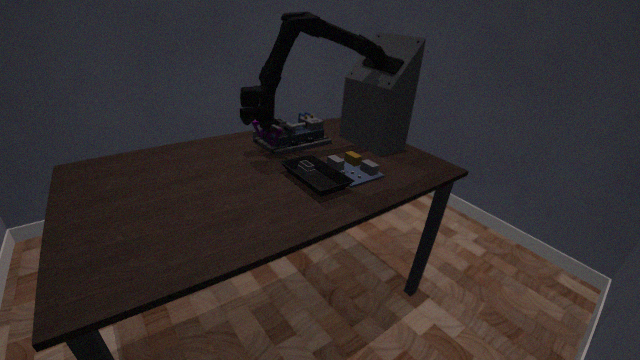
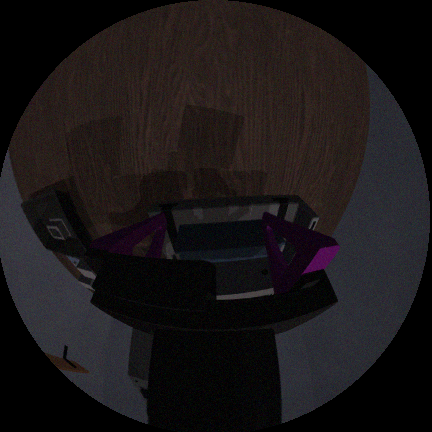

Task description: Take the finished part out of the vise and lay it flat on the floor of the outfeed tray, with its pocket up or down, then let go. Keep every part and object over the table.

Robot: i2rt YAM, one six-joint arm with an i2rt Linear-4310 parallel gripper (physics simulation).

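Pixels of known places: gripper, fingertip midpoint: (image 1: 266, 141) (image 2: 213, 217); arm's base, link origin: (image 1: 382, 63).
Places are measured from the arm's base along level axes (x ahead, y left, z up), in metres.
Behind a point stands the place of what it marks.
My gripper (image 1: 266, 132) @[y -0.100, x 0.479, z -0.334 m] (image 2: 213, 217) @[y -0.100, x 0.479, z -0.334 m] is open and empty, its purple fingers spread wide over one end of the vise. The vise (image 1: 300, 136) @[y -0.081, x 0.331, z -0.322 m] (image 2: 225, 239) @[y -0.113, x 0.462, z -0.323 m] has a blue body and stands on a grey base at the back of the table. The arm hides part of it, and I cannot tell a finished part in it. The black outfeed tray (image 1: 325, 180) @[y 0.244, x 0.406, z -0.359 m] (image 2: 40, 206) @[y 0.266, x 0.463, z -0.359 m] lies in front of the vise. A grey part (image 1: 306, 164) @[y 0.153, x 0.431, z -0.335 m] (image 2: 56, 229) @[y 0.182, x 0.429, z -0.338 m] with a light rectangular outline on top lies in one end of the tray.
A blue board (image 1: 364, 176) @[y 0.267, x 0.253, z -0.363 m] beside the tray carries a yellow block (image 1: 353, 158) @[y 0.175, x 0.239, z -0.333 m] and two grey blocks (image 1: 335, 161) @[y 0.183, x 0.328, z -0.327 m] (image 1: 370, 166) @[y 0.263, x 0.229, z -0.329 m]. A tall grey cabinet (image 1: 375, 110) @[y 0.068, x 0.064, z -0.186 m] with a sloped top stands at the back right. The arm spans above the vise.
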